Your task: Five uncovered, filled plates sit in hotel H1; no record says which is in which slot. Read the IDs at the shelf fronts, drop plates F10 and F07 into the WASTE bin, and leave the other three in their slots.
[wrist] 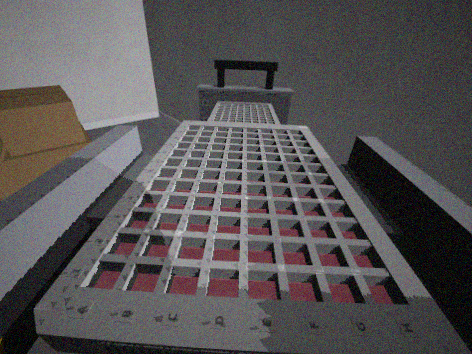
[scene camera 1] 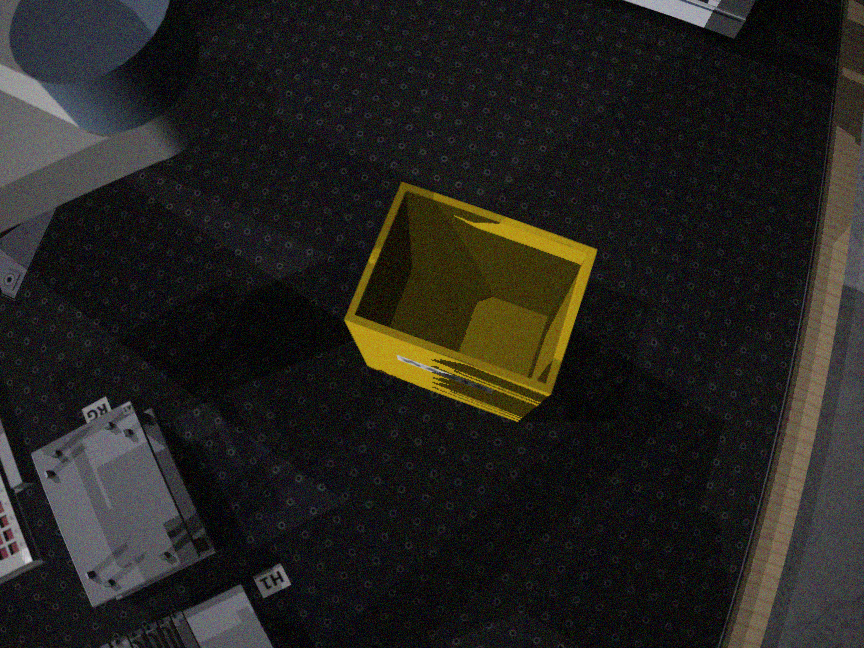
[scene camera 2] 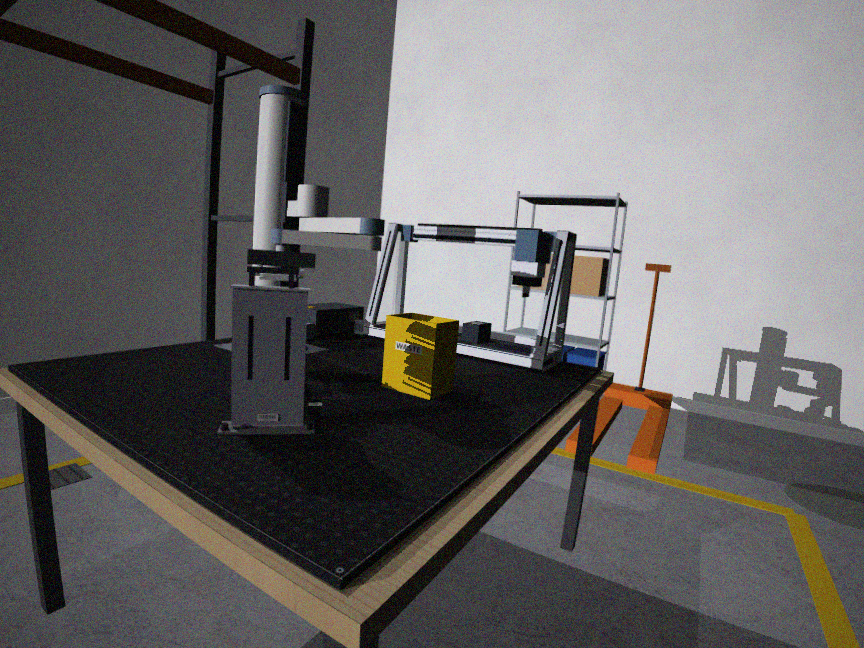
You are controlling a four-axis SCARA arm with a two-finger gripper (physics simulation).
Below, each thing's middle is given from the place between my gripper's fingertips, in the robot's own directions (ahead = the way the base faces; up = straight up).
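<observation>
My gripper is 24 cm above the RG stand (scene camera 1: 112,503), 1 cm past it and 1 cm to the right of it. I find hotel H1 (scene camera 2: 267,393) 16 cm below my hand, 17 cm to the right of it and 19 cm ahead of it. The H1 label (scene camera 1: 272,580) is 30 cm below my hand, and it is also 15 cm ahead of the hand and 1 cm to the right of it.
</observation>
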